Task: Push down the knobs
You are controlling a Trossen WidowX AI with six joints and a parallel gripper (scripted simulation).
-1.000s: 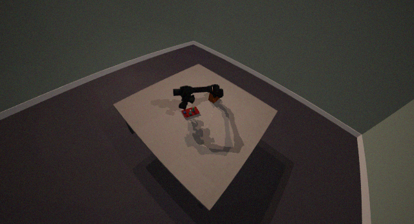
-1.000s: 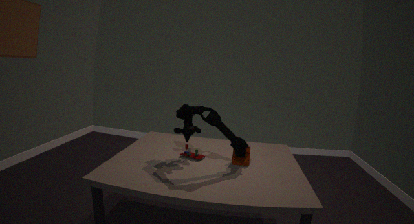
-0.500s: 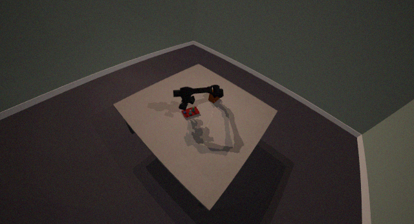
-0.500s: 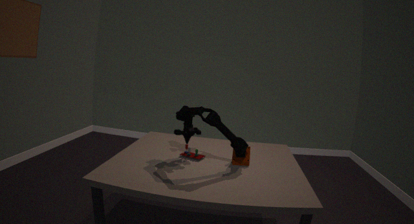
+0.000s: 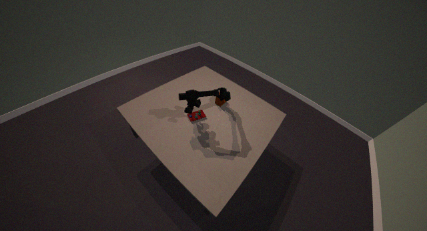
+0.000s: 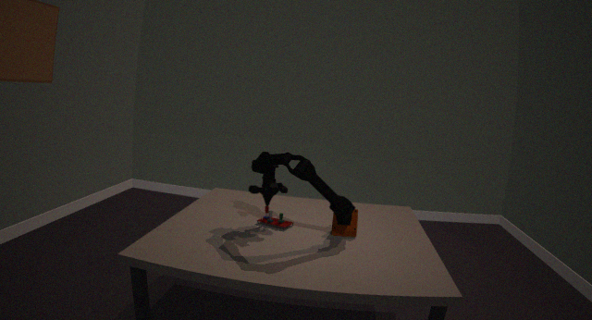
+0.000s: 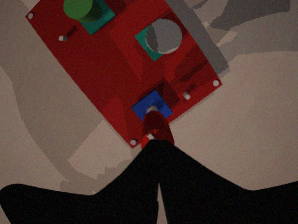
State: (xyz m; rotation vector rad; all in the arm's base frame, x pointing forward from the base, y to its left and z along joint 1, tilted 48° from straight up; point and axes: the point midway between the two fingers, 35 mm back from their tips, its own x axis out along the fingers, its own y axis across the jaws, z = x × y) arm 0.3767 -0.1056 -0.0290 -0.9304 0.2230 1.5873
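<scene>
The red knob is 2 cm below my gripper tip. Round my gripper tip: green knob: 8 cm behind, 5 cm to the left, 4 cm below.
</scene>
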